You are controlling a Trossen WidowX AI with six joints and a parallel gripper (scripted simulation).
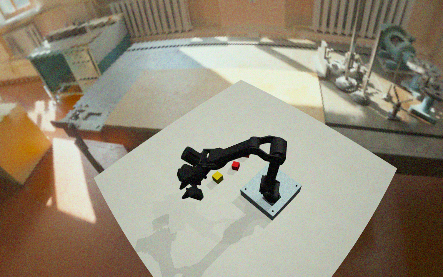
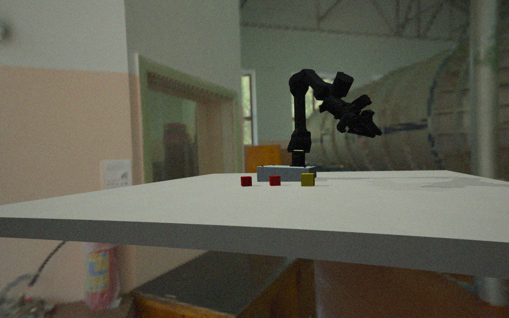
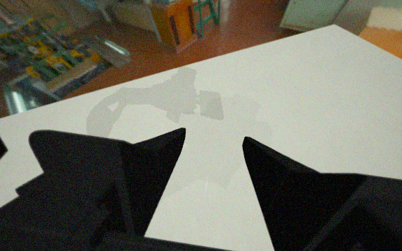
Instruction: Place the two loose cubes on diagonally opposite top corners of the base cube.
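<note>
Right now the yellow base cube is 22 cm to the right of my gripper tip, 14 cm below it and 3 cm ahead of it.
</note>
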